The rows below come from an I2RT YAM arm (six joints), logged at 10 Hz.
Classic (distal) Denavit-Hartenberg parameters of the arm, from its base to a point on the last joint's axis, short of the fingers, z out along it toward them. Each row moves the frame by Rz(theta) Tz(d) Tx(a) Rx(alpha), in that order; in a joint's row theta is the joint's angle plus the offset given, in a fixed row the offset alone. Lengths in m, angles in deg.
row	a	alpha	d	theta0
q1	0.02	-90	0.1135	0
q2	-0.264	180	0	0
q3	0.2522	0	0	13.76
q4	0.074	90	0	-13.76
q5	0	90	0	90
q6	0	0	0.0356	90
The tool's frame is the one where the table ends.
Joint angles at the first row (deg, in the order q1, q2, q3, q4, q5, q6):
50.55 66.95 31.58 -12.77 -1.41 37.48
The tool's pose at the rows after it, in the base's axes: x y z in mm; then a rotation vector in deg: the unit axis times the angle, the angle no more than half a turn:
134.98 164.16 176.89 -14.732 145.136 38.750
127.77 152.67 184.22 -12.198 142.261 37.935
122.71 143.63 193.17 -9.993 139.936 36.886
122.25 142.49 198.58 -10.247 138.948 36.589
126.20 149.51 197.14 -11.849 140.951 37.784
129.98 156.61 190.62 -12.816 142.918 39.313
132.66 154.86 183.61 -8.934 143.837 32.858
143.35 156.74 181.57 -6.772 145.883 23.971
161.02 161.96 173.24 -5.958 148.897 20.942
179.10 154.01 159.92 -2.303 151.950 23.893
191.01 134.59 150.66 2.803 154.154 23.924
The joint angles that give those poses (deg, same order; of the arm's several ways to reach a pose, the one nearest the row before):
50.58 64.26 29.07 -13.45 0.04 38.97
50.58 58.73 27.54 -15.27 2.81 39.65
50.49 54.23 27.32 -17.93 5.31 40.11
50.49 53.25 28.00 -18.89 5.92 39.55
50.49 56.24 29.23 -18.41 3.62 39.40
50.55 59.52 29.45 -16.46 1.39 39.75
50.48 61.23 29.40 -17.58 6.09 41.11
49.26 65.57 32.42 -21.18 10.20 40.65
46.56 71.87 35.00 -20.73 8.98 39.36
41.21 75.78 34.63 -17.42 3.45 38.51
35.20 76.91 33.50 -16.90 0.20 37.23

